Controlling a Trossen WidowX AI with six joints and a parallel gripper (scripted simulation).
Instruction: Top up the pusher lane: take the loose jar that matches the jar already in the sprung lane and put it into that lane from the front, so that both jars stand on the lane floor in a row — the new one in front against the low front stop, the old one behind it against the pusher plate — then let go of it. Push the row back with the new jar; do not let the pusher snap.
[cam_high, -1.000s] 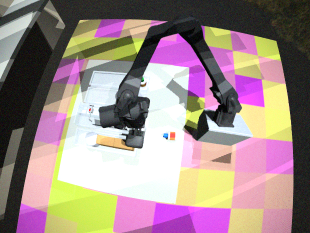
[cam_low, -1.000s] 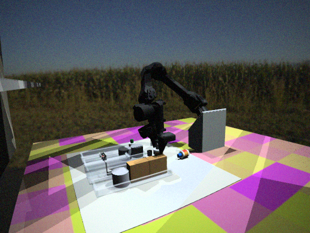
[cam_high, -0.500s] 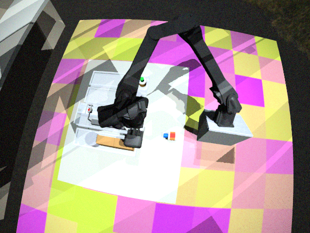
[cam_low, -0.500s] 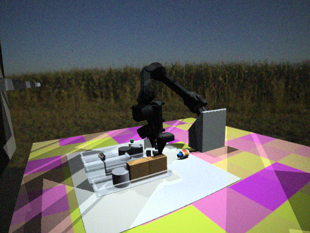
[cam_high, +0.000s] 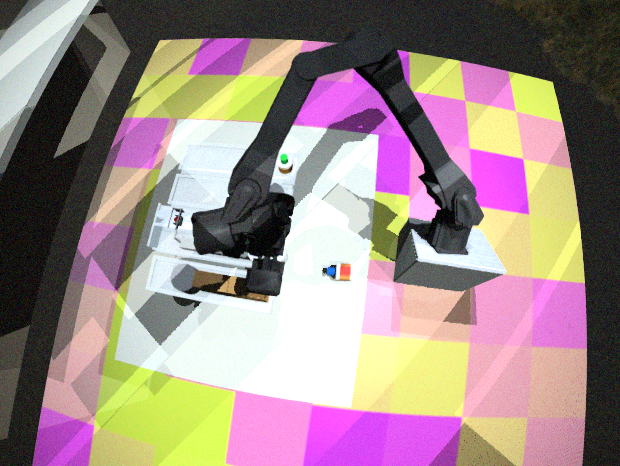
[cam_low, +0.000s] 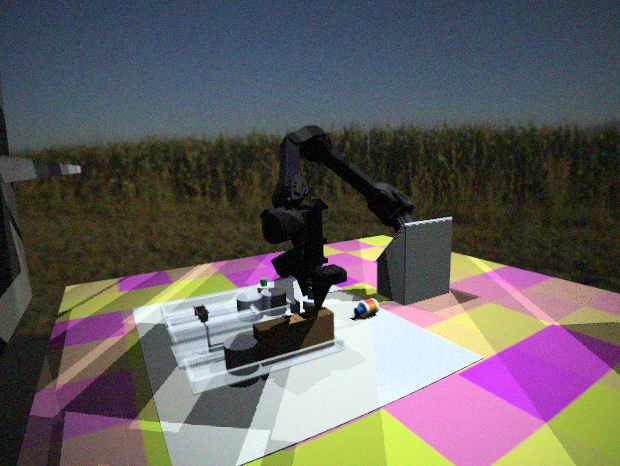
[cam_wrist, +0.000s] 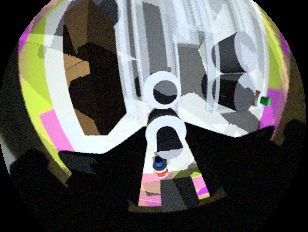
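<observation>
My gripper tip is now 170 mm short of the clear lane rack, 50 mm to the left of it and 40 mm above it. The rest, counted from my gripper tip: red mark: 220 mm ahead, 70 mm to the right, 20 mm above.
</observation>
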